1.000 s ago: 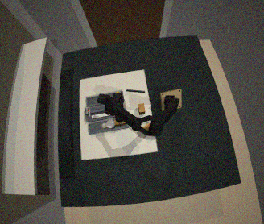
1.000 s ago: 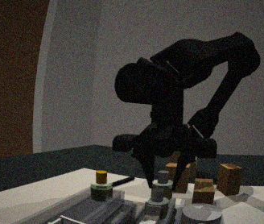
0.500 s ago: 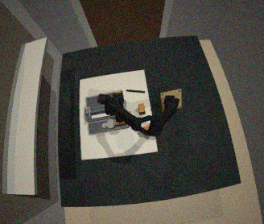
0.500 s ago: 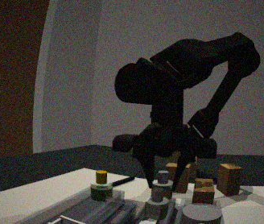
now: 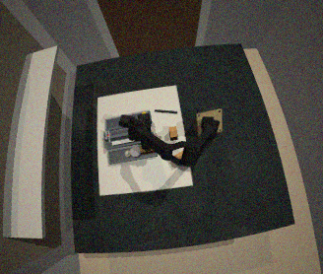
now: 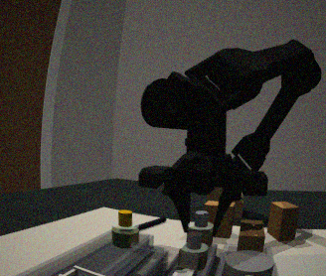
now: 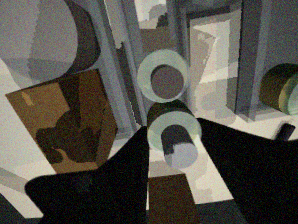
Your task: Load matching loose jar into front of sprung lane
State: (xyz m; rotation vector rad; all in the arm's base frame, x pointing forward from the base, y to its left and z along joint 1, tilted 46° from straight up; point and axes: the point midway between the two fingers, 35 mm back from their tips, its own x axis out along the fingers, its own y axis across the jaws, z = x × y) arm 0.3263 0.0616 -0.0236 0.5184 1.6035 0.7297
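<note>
Now: the white mat 60 mm ahead of my gripper tip, 10 mm to the right of it and 50 mm below it. Also, from my gripper tip: grey disc 80 mm ahead, 90 mm to the left, 20 mm below; thin black stick 110 mm behind, 160 mm to the right, 40 mm below.
</note>
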